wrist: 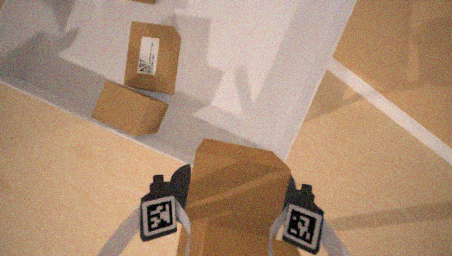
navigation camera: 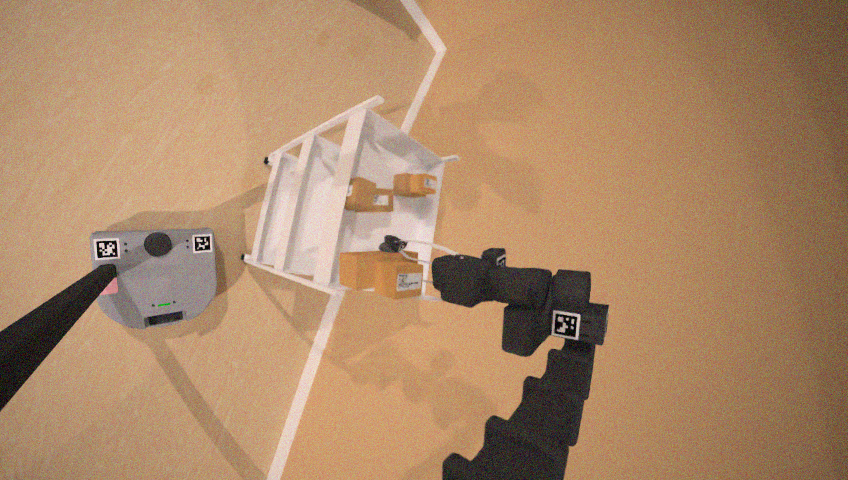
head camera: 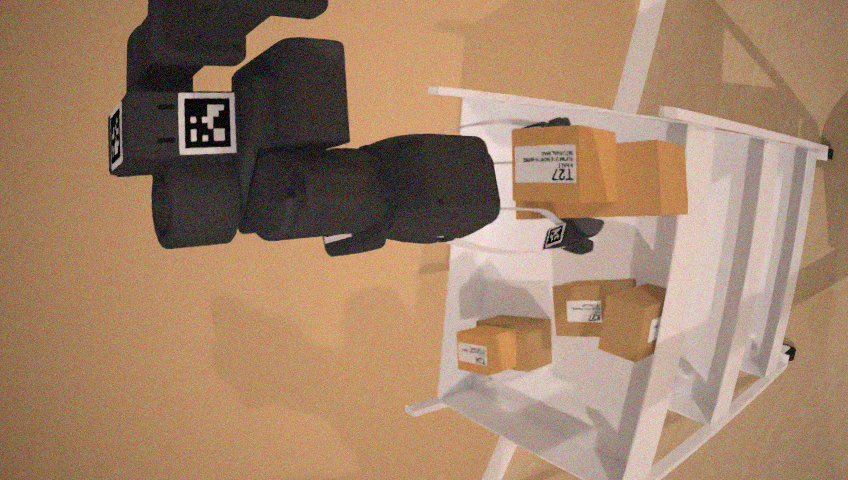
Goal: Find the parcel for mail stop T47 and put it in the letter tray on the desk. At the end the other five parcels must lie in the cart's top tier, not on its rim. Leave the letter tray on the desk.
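Places are measured from the robot's base along level axes (x left, y back, z up), in metres.
Pixels of known places: robot's base at its link origin: (navigation camera: 158, 243).
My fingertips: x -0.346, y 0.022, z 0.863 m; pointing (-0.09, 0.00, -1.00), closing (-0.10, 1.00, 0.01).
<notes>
Ahead of a thing's pixels: the offset from my fingertips to its middle. "spot": to the spot under its first point.
My gripper (head camera: 568, 178) (navigation camera: 397, 267) (wrist: 230, 184) is shut on the T27 parcel (head camera: 596, 157) (navigation camera: 364, 270) (wrist: 235, 167), a stepped brown box held above one end of the white cart's top tier (head camera: 660, 356) (navigation camera: 354, 136) (wrist: 300, 75). One fingertip is mostly hidden behind the parcel in the head view. In the tier, the K27 parcel {dx -0.120, dy -0.136, dz -0.175 m} (head camera: 571, 321) (navigation camera: 383, 205) (wrist: 167, 60) lies against another brown parcel {dx -0.042, dy -0.145, dz -0.155 m} (head camera: 627, 324) (navigation camera: 360, 191) (wrist: 125, 107), whose label is unreadable. The T24 parcel {dx -0.261, dy -0.186, dz -0.125 m} (head camera: 487, 350) (navigation camera: 413, 184) lies near the tier's edge. A T47 label, the letter tray and the desk do not show.
The cart's lower tiers {spot: dx -0.049, dy -0.079, dz -0.465 m} (head camera: 731, 237) (navigation camera: 291, 214) show beneath the top one. My grey base (navigation camera: 157, 285) stands beside the cart in the navigation view. My dark arm (navigation camera: 535, 416) reaches in from below. A white line (navigation camera: 306, 386) (wrist: 390, 107) crosses the floor.
</notes>
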